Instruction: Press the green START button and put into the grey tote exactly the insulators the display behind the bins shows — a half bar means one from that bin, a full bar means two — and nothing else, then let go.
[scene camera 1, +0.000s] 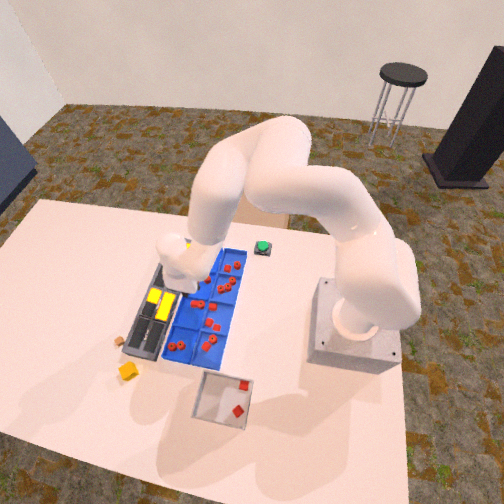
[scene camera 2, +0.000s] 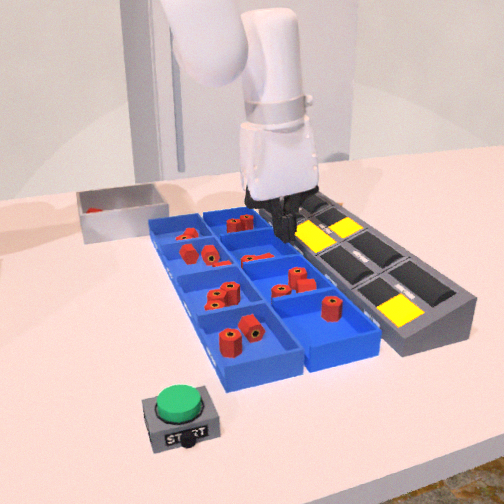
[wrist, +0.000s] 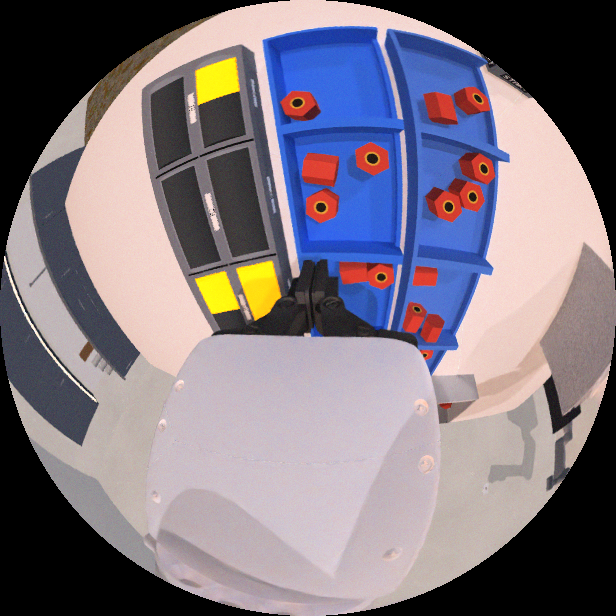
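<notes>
My gripper (scene camera 2: 285, 227) is shut with nothing visible between its fingers. It hangs just above the blue bin tray (scene camera 2: 260, 285), at the edge next to the grey display (scene camera 2: 380, 265); it also shows in the wrist view (wrist: 313, 272). Red insulators (wrist: 367, 274) lie in the compartment beside the fingertips, and several more are spread through the other bins. The display shows one full yellow bar (wrist: 258, 281) and two half bars (wrist: 215, 290) (wrist: 217, 80). The grey tote (scene camera 1: 223, 400) holds two red insulators (scene camera 1: 238, 411). The green START button (scene camera 2: 179, 402) sits apart from the bins.
A yellow cube (scene camera 1: 128, 371) and a small brown piece (scene camera 1: 119, 341) lie on the table beside the display's end. The arm's grey base block (scene camera 1: 355, 325) stands at the table's right side. A stool (scene camera 1: 400, 100) and a black cabinet (scene camera 1: 470, 125) stand on the floor.
</notes>
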